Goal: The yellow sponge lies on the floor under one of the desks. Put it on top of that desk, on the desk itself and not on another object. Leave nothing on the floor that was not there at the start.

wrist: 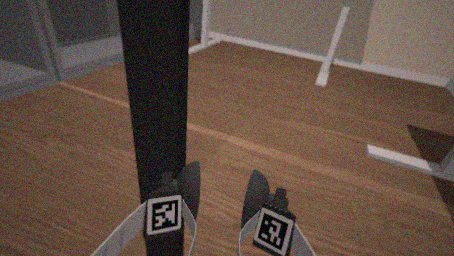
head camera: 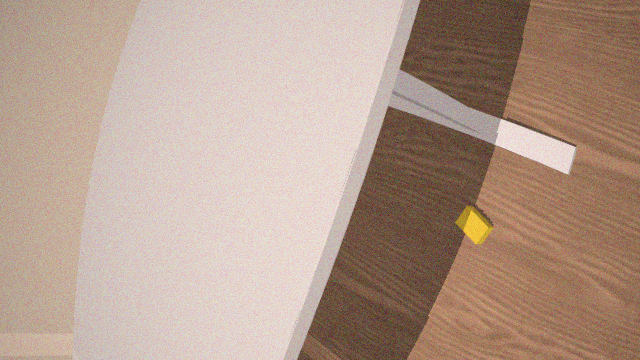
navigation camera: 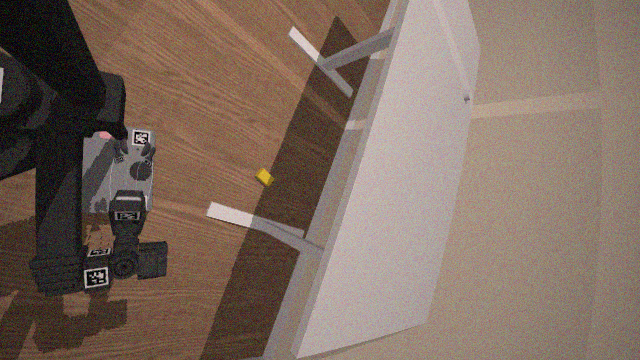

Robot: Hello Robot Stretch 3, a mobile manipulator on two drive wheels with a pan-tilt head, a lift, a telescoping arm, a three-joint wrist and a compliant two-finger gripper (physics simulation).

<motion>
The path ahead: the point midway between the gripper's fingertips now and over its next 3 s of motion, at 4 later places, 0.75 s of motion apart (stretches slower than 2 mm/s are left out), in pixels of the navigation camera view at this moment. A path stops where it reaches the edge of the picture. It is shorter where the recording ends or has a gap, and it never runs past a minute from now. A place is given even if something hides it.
My gripper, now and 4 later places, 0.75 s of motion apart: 136, 140; 124, 141; 105, 151; 93, 168; 92, 181
</motion>
